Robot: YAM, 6 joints.
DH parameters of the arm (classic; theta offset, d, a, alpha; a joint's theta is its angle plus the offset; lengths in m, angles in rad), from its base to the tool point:
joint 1: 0 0.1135 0.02 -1.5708
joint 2: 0 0 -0.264 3.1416
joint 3: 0.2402 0 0.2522 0
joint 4: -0.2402 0 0.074 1.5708
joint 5: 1.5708 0 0 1.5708
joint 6: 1.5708 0.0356 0 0
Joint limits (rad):
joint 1: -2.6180..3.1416
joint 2: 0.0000..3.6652
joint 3: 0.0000..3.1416
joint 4: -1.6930..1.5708
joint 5: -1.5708..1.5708
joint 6: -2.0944..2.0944
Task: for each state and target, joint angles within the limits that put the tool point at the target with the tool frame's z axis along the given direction. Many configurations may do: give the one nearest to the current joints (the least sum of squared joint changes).
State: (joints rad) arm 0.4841 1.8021 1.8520 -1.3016 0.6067 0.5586
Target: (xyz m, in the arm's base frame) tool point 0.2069 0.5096 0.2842 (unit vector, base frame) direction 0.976 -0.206 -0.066
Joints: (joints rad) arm 1.2493 2.5257 2.5171 -0.5204 1.4396 0.5586
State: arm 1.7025 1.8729 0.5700 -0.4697 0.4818 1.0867
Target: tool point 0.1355 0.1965 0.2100 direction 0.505 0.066 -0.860
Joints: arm 1.0265 1.3269 0.8479 -0.7377 0.4094 1.0867
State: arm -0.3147 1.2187 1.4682 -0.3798 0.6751 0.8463
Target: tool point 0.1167 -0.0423 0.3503 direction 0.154 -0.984 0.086
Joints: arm -0.0652 0.5748 0.5872 0.3638 1.3344 0.8463
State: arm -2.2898 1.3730 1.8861 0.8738 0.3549 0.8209
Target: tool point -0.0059 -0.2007 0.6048 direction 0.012 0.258 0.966
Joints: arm -1.6009 1.5260 1.7893 1.5687 -0.0042 0.8209
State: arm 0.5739 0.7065 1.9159 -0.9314 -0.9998 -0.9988
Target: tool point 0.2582 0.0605 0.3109 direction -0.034 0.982 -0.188
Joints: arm 0.0982 1.4396 1.2493 -1.0599 -1.3715 -0.9988
